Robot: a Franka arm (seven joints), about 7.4 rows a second.
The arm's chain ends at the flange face. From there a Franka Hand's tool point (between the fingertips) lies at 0.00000 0.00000 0.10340 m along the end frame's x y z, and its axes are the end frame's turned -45 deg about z.
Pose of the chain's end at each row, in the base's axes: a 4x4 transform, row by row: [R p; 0 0 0 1], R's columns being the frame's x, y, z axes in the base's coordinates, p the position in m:
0.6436 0.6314 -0.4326 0.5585; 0.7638 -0.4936 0.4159 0.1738; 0.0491 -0.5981 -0.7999 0.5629; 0 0 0 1
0.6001 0.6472 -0.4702 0.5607; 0.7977 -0.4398 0.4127 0.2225; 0.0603 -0.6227 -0.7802 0.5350; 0 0 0 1
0.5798 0.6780 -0.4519 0.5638; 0.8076 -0.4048 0.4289 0.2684; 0.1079 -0.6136 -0.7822 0.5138; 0 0 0 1
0.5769 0.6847 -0.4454 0.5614; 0.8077 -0.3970 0.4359 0.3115; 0.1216 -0.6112 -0.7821 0.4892; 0 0 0 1
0.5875 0.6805 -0.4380 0.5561; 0.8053 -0.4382 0.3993 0.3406; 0.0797 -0.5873 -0.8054 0.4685; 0 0 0 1
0.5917 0.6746 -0.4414 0.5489; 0.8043 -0.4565 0.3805 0.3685; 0.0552 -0.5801 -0.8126 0.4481; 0 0 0 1
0.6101 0.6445 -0.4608 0.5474; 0.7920 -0.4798 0.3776 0.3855; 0.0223 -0.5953 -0.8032 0.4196; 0 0 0 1
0.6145 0.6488 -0.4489 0.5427; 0.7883 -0.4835 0.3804 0.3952; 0.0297 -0.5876 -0.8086 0.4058; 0 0 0 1
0.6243 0.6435 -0.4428 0.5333; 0.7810 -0.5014 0.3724 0.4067; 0.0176 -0.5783 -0.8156 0.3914; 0 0 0 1
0.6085 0.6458 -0.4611 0.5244; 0.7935 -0.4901 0.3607 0.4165; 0.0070 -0.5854 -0.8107 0.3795; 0 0 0 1
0.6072 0.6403 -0.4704 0.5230; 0.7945 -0.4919 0.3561 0.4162; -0.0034 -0.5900 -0.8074 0.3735; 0 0 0 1
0.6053 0.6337 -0.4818 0.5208; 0.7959 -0.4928 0.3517 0.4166; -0.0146 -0.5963 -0.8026 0.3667; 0 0 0 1
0.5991 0.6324 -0.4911 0.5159; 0.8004 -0.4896 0.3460 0.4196; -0.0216 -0.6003 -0.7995 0.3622; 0 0 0 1
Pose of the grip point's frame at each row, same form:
0.0086 0.9016 -0.4326 0.5138; 0.8891 0.1911 0.4159 0.2168; 0.4576 -0.3882 -0.7999 0.4802; 0 0 0 1
-0.0333 0.8820 -0.4702 0.5121; 0.8750 0.2531 0.4127 0.2652; 0.4830 -0.3977 -0.7802 0.4543; 0 0 0 1
-0.0694 0.8894 -0.4519 0.5171; 0.8573 0.2848 0.4289 0.3127; 0.5102 -0.3576 -0.7822 0.4329; 0 0 0 1
-0.0762 0.8921 -0.4454 0.5153; 0.8519 0.2904 0.4359 0.3566; 0.5182 -0.3462 -0.7821 0.4083; 0 0 0 1
-0.0658 0.8966 -0.4380 0.5108; 0.8793 0.2596 0.3993 0.3819; 0.4716 -0.3589 -0.8054 0.3852; 0 0 0 1
-0.0586 0.8954 -0.4414 0.5033; 0.8915 0.2459 0.3805 0.4078; 0.4492 -0.3712 -0.8126 0.3641; 0 0 0 1
-0.0243 0.8871 -0.4608 0.4998; 0.8993 0.2208 0.3776 0.4245; 0.4367 -0.4052 -0.8032 0.3365; 0 0 0 1
-0.0243 0.8933 -0.4489 0.4963; 0.8993 0.2155 0.3804 0.4345; 0.4365 -0.3945 -0.8086 0.3222; 0 0 0 1
-0.0136 0.8965 -0.4428 0.4875; 0.9068 0.1977 0.3724 0.4452; 0.4214 -0.3965 -0.8156 0.3071; 0 0 0 1
-0.0264 0.8869 -0.4611 0.4767; 0.9076 0.2145 0.3607 0.4538; 0.4189 -0.4090 -0.8107 0.2957; 0 0 0 1
-0.0234 0.8821 -0.4704 0.4744; 0.9096 0.2140 0.3561 0.4530; 0.4148 -0.4196 -0.8074 0.2900; 0 0 0 1
-0.0201 0.8761 -0.4818 0.4710; 0.9112 0.2143 0.3517 0.4530; 0.4113 -0.4320 -0.8026 0.2837; 0 0 0 1
-0.0235 0.8708 -0.4911 0.4651; 0.9122 0.2198 0.3460 0.4554; 0.4092 -0.4397 -0.7995 0.2795; 0 0 0 1

